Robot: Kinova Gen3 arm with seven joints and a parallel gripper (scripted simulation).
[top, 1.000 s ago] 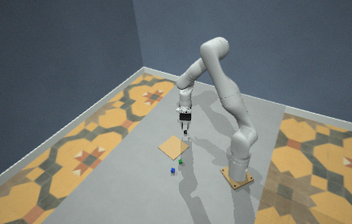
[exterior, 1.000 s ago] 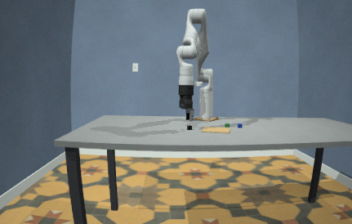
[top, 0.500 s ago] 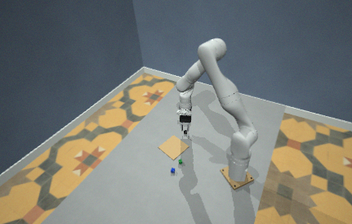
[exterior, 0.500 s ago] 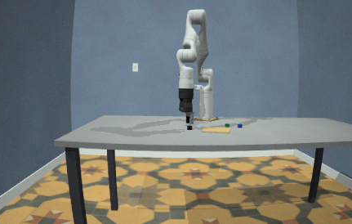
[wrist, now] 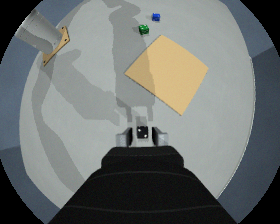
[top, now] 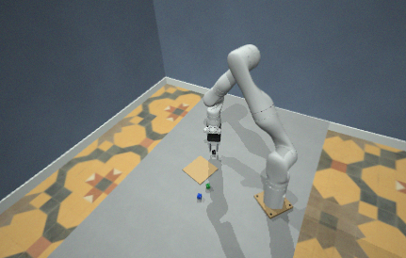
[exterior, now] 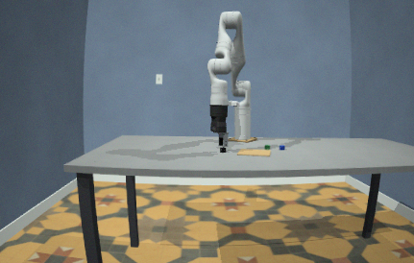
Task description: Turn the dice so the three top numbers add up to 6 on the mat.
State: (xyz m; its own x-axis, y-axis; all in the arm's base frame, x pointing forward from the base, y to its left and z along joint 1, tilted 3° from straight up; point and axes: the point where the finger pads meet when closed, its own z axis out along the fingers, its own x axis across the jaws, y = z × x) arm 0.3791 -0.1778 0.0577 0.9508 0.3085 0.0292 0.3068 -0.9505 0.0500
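My hand is 4 cm above the black die. From my hand the other things lie so: blue die 30 cm to the left, 5 cm behind, 4 cm below; then green die 23 cm to the left, 6 cm behind, 4 cm below; then tan mat 14 cm to the left, 4 cm below, 2 cm ahead.
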